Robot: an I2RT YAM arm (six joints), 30 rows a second.
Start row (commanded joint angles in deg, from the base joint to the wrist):
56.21 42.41 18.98 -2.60 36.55 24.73
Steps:
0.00 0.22 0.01 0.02 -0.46 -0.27
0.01 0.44 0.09 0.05 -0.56 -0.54
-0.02 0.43 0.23 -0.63 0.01 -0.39
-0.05 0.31 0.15 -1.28 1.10 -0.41
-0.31 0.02 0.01 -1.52 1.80 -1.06
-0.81 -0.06 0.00 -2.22 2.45 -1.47
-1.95 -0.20 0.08 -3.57 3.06 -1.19
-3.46 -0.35 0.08 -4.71 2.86 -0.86
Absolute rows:
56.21 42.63 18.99 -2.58 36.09 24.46
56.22 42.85 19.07 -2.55 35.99 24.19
56.19 42.84 19.21 -3.23 36.56 24.34
56.16 42.72 19.13 -3.88 37.65 24.32
55.90 42.43 18.99 -4.12 38.35 23.67
55.40 42.35 18.98 -4.82 39.00 23.26
54.26 42.21 19.06 -6.17 39.61 23.54
52.75 42.06 19.06 -7.31 39.41 23.87

